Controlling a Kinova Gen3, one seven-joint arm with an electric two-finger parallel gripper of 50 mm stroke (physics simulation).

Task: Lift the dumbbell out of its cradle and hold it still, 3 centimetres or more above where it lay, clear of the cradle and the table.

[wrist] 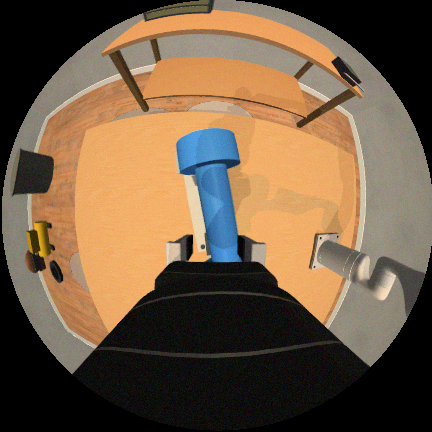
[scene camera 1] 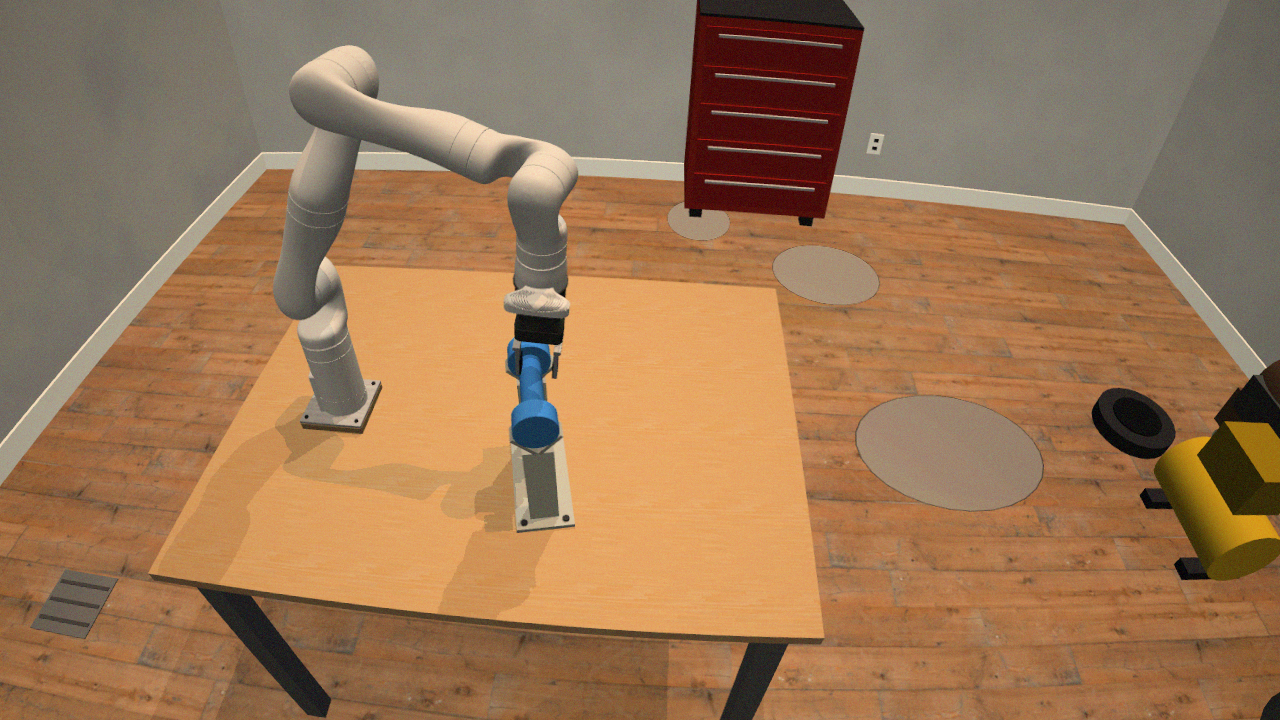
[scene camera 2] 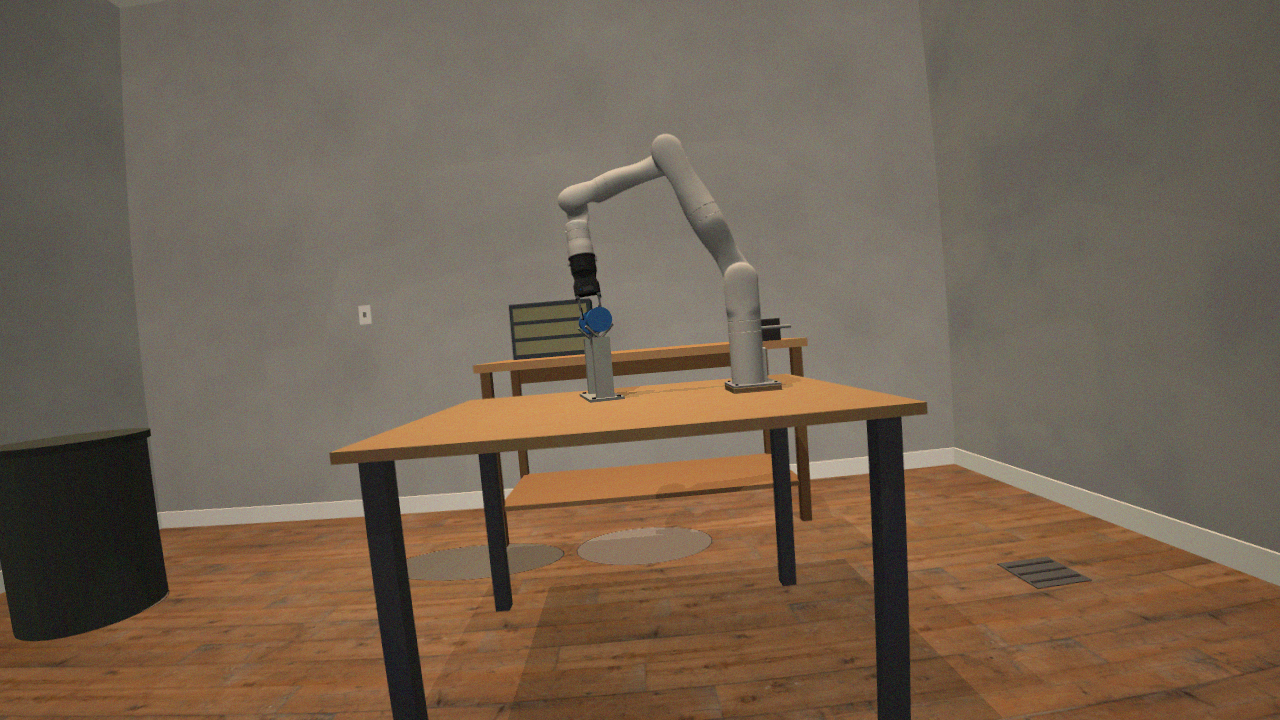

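Where they show: gripper, fingertip midpoint: (wrist: 214, 243) (scene camera 1: 537, 371); arm's base at its link origin: (wrist: 324, 251) (scene camera 1: 345, 399) (scene camera 2: 748, 382).
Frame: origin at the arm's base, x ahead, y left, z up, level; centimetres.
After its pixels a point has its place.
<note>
The blue dumbbell (scene camera 1: 535, 425) {x 39.7, y -30.3, z 22.6 cm} (scene camera 2: 597, 319) {x 39.4, y -11.4, z 21.0 cm} (wrist: 217, 210) {x 39.4, y -21.9, z 22.8 cm} lies level across the top of its upright cradle (scene camera 1: 541, 483) {x 39.7, y -30.2, z 8.3 cm} (scene camera 2: 598, 367) {x 40.2, y -11.7, z 7.4 cm} (wrist: 195, 210) {x 42.6, y -20.6, z -1.4 cm}, a grey post on a pale base plate. My gripper (scene camera 1: 537, 362) {x 40.1, y -18.1, z 21.9 cm} (scene camera 2: 589, 306) {x 40.1, y -18.1, z 21.9 cm} (wrist: 214, 243) {x 40.1, y -18.1, z 21.9 cm} is open and points down at the dumbbell's far end as seen in scene camera 1. In the wrist view its fingers stand on either side of the blue handle, with a gap on the left; the handle lies a little right of the middle. The gripper's body hides the dumbbell's other head there. Finger depth beside the handle is hard to tell.
The cradle stands on the wooden table (scene camera 1: 680, 537) {x 62.4, y -35.8, z -2.2 cm} (scene camera 2: 501, 420) {x 66.8, y 9.8, z -2.2 cm} (wrist: 125, 200) {x 62.5, y -26.3, z -2.2 cm}. The arm's base (scene camera 1: 340, 416) {x -0.1, y -4.7, z 0.2 cm} (scene camera 2: 751, 385) {x 1.8, y 6.1, z -0.3 cm} (wrist: 320, 250) {x 4.1, y -2.1, z 1.5 cm} is bolted to the same table, to the left in scene camera 1. A workbench (scene camera 2: 644, 353) (wrist: 225, 22) stands apart from the table.
</note>
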